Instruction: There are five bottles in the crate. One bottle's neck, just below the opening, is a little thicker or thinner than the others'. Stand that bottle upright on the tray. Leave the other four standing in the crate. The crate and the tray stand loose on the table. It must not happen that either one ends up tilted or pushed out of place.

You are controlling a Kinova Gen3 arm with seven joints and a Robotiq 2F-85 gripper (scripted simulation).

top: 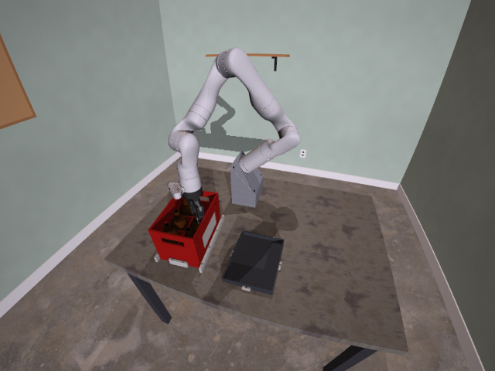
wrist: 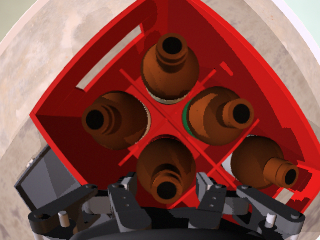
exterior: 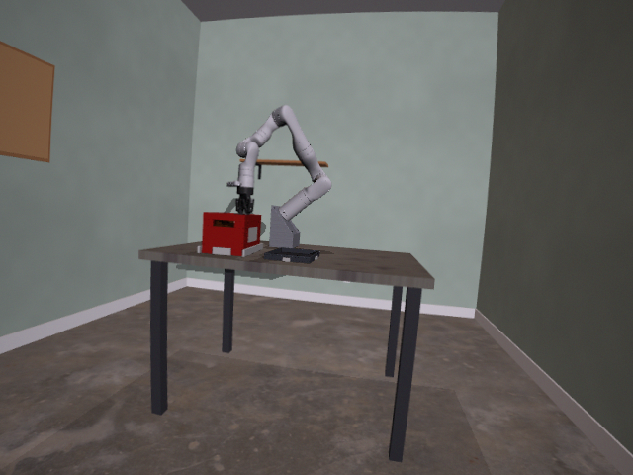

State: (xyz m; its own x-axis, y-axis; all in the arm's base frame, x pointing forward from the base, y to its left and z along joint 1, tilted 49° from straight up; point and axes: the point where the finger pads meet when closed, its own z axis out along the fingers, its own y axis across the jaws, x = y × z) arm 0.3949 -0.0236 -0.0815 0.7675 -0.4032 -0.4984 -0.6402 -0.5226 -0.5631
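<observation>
My gripper is now 5 cm to the left of the crate and 7 cm above it. Round my hand: dark tray 3 cm ahead, 25 cm to the left, 14 cm below.
</observation>
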